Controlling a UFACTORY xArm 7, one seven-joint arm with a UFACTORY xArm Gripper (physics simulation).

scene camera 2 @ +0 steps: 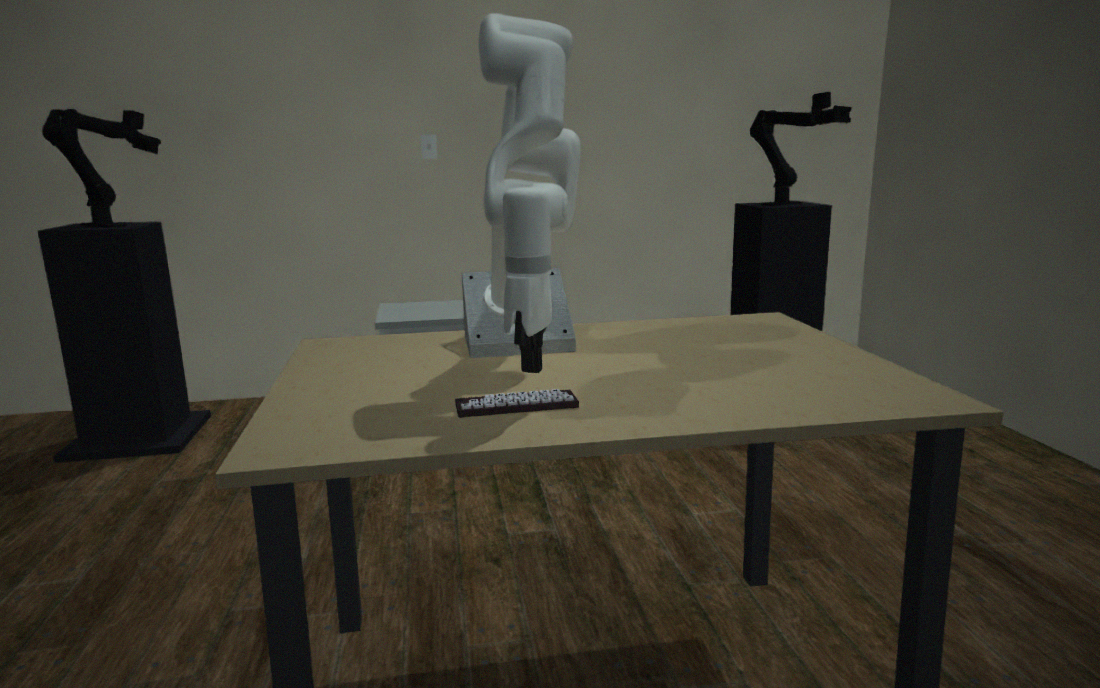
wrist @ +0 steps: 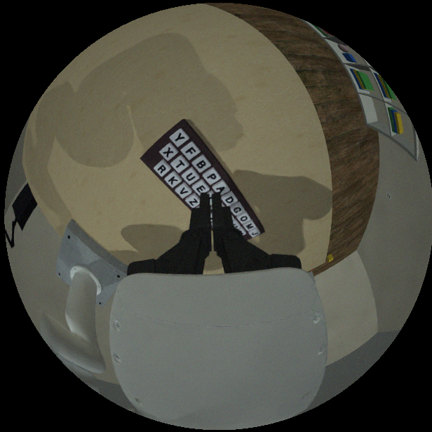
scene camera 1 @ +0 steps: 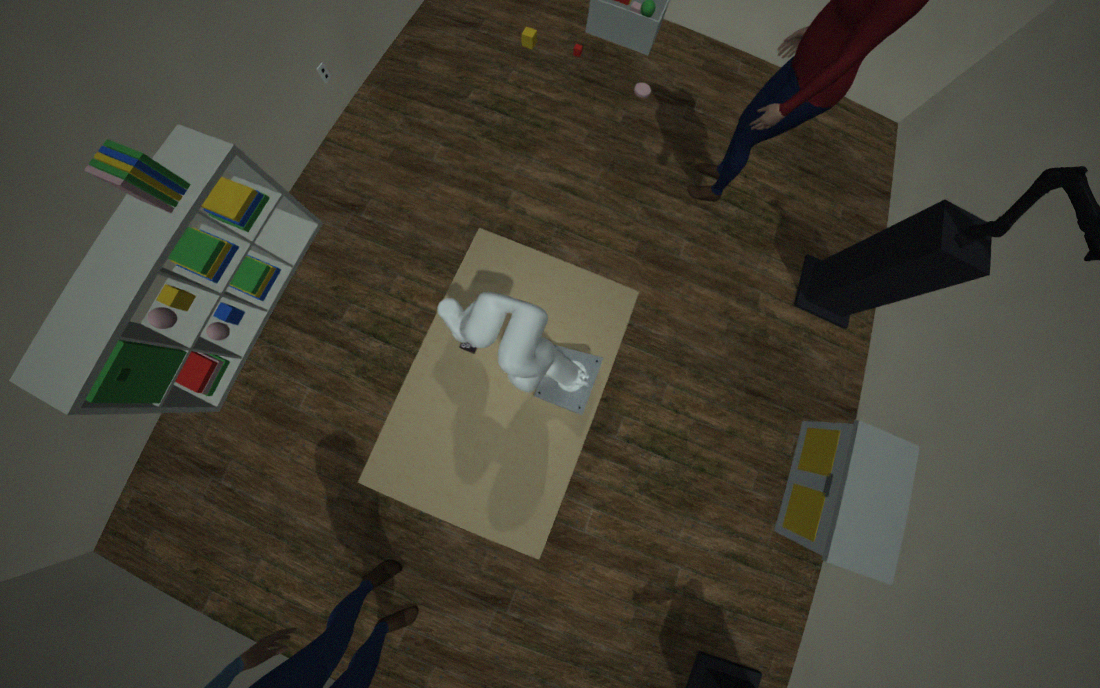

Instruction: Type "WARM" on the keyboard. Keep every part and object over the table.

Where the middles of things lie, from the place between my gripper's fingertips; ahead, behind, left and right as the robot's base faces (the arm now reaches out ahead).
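I find the keyboard (scene camera 2: 499, 404) 6 cm below my hand. The keyboard is also 3 cm to the right of my hand, and 2 cm behind it.
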